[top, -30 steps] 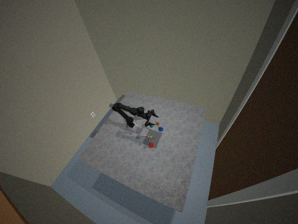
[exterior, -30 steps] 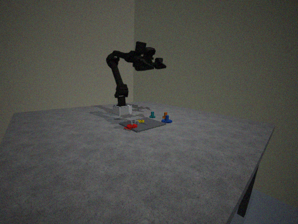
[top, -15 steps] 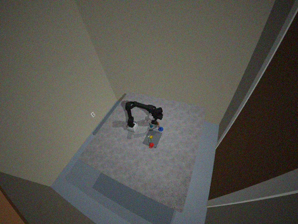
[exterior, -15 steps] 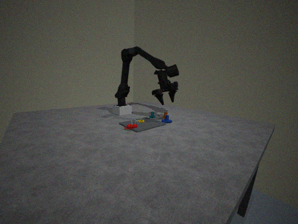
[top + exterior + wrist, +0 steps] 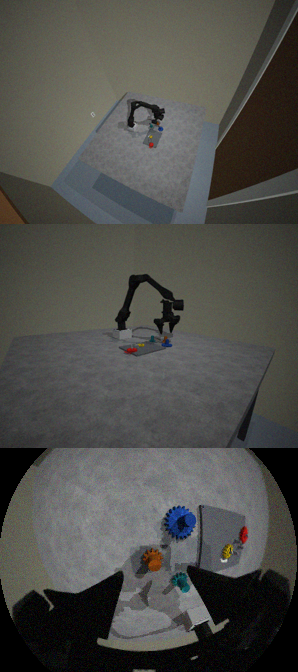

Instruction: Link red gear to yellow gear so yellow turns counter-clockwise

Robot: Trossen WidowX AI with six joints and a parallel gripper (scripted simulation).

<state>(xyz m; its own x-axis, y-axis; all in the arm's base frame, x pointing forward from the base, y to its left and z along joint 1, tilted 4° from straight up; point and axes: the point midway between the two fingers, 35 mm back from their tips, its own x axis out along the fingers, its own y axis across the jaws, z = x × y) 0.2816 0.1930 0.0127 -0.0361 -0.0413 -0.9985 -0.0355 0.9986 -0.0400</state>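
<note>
Now: the orange gear 40 mm below my gripper tip. The rest, counted from my gripper tip: small teal gear: 60 mm behind, 70 mm to the right, 40 mm below; then yellow gear: 10 mm ahead, 210 mm to the right, 40 mm below; then blue gear: 70 mm ahead, 60 mm to the right, 40 mm below.
</note>
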